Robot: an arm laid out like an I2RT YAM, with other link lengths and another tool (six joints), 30 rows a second.
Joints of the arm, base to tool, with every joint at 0 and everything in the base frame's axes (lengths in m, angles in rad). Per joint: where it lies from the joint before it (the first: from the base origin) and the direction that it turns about. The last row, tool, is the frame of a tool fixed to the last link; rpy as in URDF.
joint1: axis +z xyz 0 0 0.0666
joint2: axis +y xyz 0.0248 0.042 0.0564
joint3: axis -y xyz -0.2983 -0.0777 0
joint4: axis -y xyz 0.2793 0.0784 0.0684
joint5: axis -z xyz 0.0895 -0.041 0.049
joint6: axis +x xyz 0.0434 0 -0.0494
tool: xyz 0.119 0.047 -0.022 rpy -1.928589 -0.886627 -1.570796
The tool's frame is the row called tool.
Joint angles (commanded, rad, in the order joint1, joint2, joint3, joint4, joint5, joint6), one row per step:
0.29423 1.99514 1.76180 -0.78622 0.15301 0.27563
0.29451 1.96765 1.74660 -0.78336 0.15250 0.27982
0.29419 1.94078 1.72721 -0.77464 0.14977 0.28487
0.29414 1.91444 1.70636 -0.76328 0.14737 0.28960
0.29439 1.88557 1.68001 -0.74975 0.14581 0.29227
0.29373 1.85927 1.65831 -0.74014 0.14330 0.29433
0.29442 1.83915 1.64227 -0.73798 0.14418 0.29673
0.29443 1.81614 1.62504 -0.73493 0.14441 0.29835
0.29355 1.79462 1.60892 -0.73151 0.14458 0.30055
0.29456 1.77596 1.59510 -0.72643 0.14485 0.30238
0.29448 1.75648 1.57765 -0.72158 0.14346 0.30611
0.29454 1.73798 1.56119 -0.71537 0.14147 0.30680
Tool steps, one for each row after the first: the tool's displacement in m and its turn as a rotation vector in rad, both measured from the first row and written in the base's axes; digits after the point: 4 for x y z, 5 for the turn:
-0.0039 -0.0009 0.0089 0.00710 -0.01435 -0.00296
-0.0076 -0.0017 0.0164 0.01681 -0.02912 -0.00601
-0.0111 -0.0023 0.0232 0.02630 -0.04458 -0.00861
-0.0156 -0.0032 0.0291 0.03378 -0.05948 -0.00961
-0.0199 -0.0045 0.0349 0.04111 -0.07241 -0.01046
-0.0242 -0.0055 0.0387 0.04366 -0.07853 -0.01217
-0.0287 -0.0069 0.0434 0.04702 -0.08699 -0.01353
-0.0328 -0.0086 0.0478 0.05074 -0.09543 -0.01622
-0.0362 -0.0091 0.0520 0.05460 -0.10490 -0.01675
-0.0402 -0.0101 0.0549 0.05992 -0.11103 -0.01898
-0.0440 -0.0109 0.0578 0.06435 -0.11838 -0.01823

